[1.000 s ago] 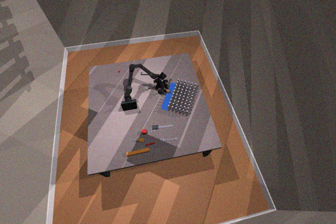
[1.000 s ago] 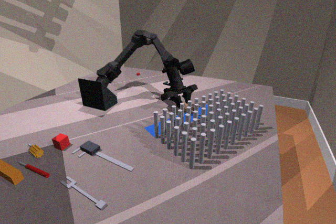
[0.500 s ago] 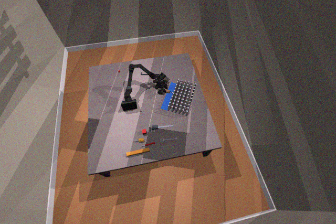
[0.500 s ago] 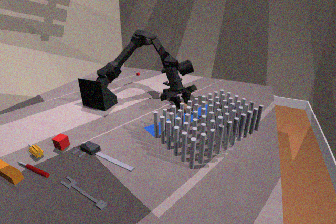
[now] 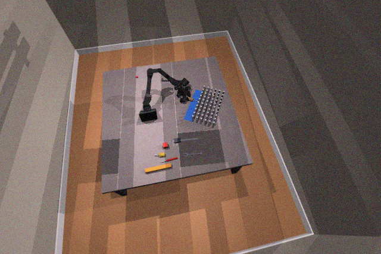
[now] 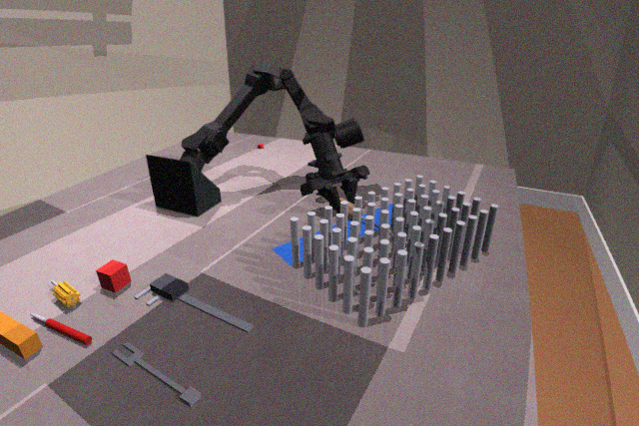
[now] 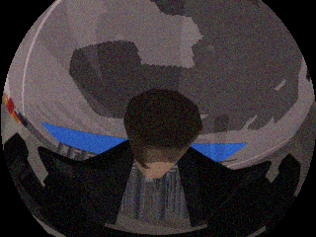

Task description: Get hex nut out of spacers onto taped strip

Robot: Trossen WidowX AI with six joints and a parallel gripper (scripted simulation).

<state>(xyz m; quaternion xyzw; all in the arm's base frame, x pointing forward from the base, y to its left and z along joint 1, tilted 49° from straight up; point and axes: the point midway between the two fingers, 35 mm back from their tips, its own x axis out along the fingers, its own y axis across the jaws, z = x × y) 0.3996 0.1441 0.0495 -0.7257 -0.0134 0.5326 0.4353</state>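
Now: gripper tip 3 cm short of the blue taped strip, 6 cm to the left of it and 1 cm above it. From my gripper tip the other things lie so: grey hook tool (5 cm behind, 57 cm to the right, 1 cm below); then red cube (28 cm behind, 46 cm to the right, 1 cm above); then brown-handled tool (9 cm ahead, 4 cm to the right).
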